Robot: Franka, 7 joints.
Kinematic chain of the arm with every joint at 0, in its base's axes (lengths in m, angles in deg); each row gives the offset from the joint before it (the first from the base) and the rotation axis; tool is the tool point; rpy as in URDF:
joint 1: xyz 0 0 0.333 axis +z
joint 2: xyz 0 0 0 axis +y
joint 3: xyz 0 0 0.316 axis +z
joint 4: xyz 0.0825 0 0 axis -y
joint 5: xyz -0.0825 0 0.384 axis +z
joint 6: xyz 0 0 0 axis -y
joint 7: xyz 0.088 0 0 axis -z
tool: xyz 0 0 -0.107 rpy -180 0 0
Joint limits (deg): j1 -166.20..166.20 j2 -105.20..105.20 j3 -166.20..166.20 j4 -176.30..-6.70 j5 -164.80..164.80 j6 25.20..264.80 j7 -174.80..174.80
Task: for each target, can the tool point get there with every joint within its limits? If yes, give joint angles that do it. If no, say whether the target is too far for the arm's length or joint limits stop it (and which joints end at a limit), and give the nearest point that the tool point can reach.
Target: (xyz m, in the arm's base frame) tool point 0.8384 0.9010 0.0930
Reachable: no: too far | nearest point 0.5736 0.6164 0.1688 | short by 0.396 m
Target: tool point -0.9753 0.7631 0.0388
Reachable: no: too far | nearest point -0.6574 0.5143 0.1347 | short by 0.415 m
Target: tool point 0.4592 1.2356 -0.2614
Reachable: no: too far | nearest point 0.2724 0.7331 -0.0197 | short by 0.588 m
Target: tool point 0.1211 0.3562 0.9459
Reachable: yes | joints -2.21 59.93 138.06 -95.66 -44.27 171.93 -62.21
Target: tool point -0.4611 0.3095 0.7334
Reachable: yes | joints -6.01 -87.92 49.20 -84.26 59.95 231.86 81.10
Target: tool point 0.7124 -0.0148 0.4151
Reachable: yes | joints -57.91 64.42 77.75 -91.04 -91.49 154.69 -121.89
